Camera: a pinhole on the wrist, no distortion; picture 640 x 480 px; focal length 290.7 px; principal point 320.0 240.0 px. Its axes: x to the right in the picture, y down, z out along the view. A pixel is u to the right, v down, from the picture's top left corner.
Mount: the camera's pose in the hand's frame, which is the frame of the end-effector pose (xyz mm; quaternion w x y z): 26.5 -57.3 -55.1 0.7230 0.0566 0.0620 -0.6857
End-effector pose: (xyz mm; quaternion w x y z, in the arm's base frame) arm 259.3 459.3 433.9 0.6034 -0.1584 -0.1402 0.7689
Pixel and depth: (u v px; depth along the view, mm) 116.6 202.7 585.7
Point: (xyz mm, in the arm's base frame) -186.7 327.0 877.4
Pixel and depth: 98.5 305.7 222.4
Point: 97.9 505.8 573.2
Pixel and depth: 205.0 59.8 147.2
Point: 258.6 399.6 541.9
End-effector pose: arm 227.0 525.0 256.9 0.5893 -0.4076 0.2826 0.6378
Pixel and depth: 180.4 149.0 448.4
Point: 73.6 808.2 565.2
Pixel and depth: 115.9 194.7 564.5
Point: -111.0 929.3 581.5
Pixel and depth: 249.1 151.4 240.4
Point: 232.7 668.3 399.6
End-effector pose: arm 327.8 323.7 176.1 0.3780 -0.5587 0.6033 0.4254
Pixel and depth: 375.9 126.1 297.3
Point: 499.6 564.8 157.7
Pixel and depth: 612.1 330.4 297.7
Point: 706.7 445.6 -54.8
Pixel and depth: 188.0 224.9 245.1
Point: 312.2 512.0 94.6
